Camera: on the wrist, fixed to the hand. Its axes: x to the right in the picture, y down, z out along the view.
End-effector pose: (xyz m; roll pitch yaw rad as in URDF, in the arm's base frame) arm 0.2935 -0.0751 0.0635 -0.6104 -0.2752 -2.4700
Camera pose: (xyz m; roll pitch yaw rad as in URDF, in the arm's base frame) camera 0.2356 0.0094 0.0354 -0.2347 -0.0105 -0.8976
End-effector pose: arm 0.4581 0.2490 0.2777 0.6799 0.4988 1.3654
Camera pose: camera 0.4494 0.1863 0.1924 1.1569 -1.0079 1.8888
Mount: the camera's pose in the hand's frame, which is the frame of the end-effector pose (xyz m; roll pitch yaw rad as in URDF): -0.0146 -0.0694 -0.0791 0.0414 -0.6209 1.5692
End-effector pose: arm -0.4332 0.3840 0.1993 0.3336 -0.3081 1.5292
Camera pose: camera -0.3929 0.3980 0.1020 -0.4614 -0.8915 -2.7805
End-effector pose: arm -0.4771 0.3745 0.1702 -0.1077 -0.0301 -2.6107
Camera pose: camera -0.5056 0.4476 0.0986 0.0067 -0.5130 -1.0244
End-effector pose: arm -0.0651 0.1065 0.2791 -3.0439 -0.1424 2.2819
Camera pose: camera -0.0942 0.0463 0.3617 -2.9118 0.7095 0.8363
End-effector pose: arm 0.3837 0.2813 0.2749 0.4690 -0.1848 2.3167
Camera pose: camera 0.3999 0.3023 0.1720 -0.3414 -1.0587 -2.0595
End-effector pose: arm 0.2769 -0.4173 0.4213 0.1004 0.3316 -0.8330
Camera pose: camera 0.2036 -0.4276 0.3451 0.4713 -0.6738 0.4575
